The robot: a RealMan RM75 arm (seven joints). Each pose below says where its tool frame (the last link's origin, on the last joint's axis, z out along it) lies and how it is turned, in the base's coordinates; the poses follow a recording.
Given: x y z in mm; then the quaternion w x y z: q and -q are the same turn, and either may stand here.
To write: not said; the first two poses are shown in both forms.
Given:
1: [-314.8 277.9 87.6 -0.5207 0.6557 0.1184 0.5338]
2: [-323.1 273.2 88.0 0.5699 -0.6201 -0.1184 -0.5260]
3: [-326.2 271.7 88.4 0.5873 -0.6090 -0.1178 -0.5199]
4: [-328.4 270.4 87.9 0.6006 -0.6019 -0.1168 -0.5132]
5: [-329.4 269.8 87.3 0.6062 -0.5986 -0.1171 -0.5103]
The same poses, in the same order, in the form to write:
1: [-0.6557 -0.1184 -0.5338 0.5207 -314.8 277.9 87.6]
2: [-0.6201 -0.1184 -0.5260 0.5699 -323.1 273.2 88.0]
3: [-0.6090 -0.1178 -0.5199 0.5873 -326.2 271.7 88.4]
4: [-0.6019 -0.1168 -0.5132 0.6006 -328.4 270.4 87.9]
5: [-0.5986 -0.1171 -0.5103 0.6062 -329.4 269.8 87.3]
